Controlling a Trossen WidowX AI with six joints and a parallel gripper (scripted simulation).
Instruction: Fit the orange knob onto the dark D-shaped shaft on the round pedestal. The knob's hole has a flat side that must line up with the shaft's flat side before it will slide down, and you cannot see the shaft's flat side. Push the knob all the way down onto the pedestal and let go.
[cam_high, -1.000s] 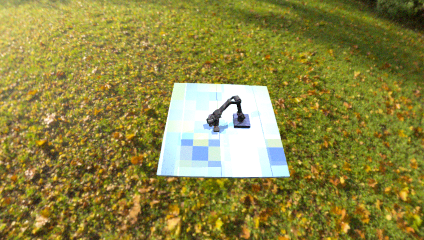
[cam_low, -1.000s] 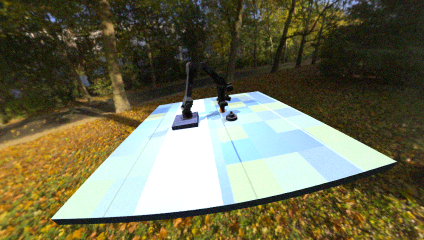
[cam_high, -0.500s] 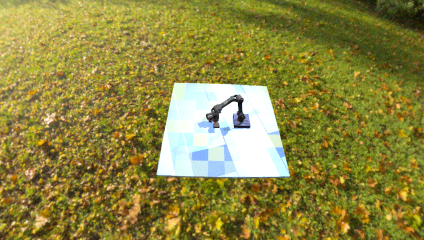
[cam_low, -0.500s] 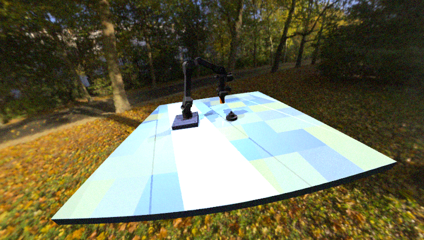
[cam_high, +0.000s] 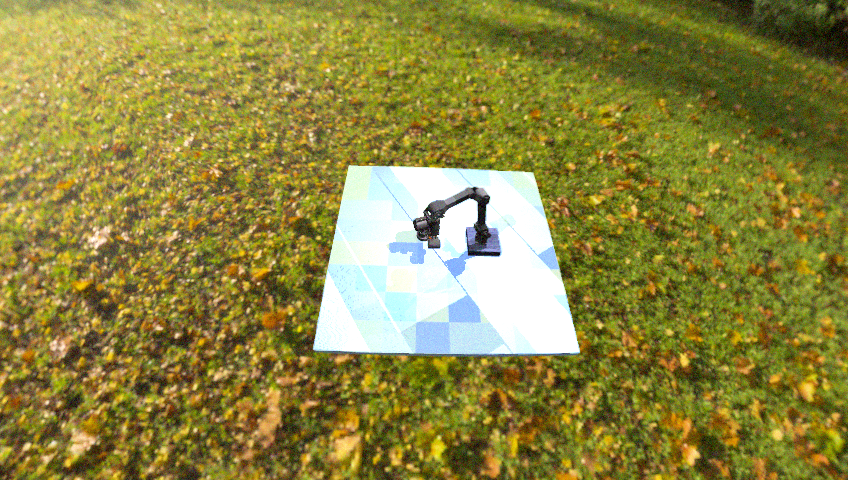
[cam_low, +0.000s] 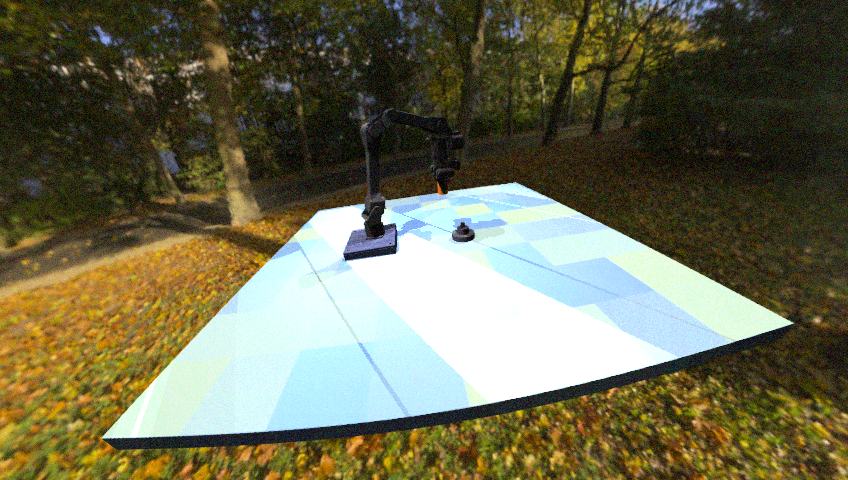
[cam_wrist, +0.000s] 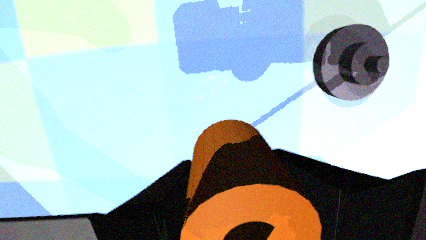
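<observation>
The round pedestal lies 60 mm ahead of my gripper tip, 150 mm to the right of it and 110 mm below it. The rest, counted from my gripper tip: orange knob (20 mm above).
</observation>
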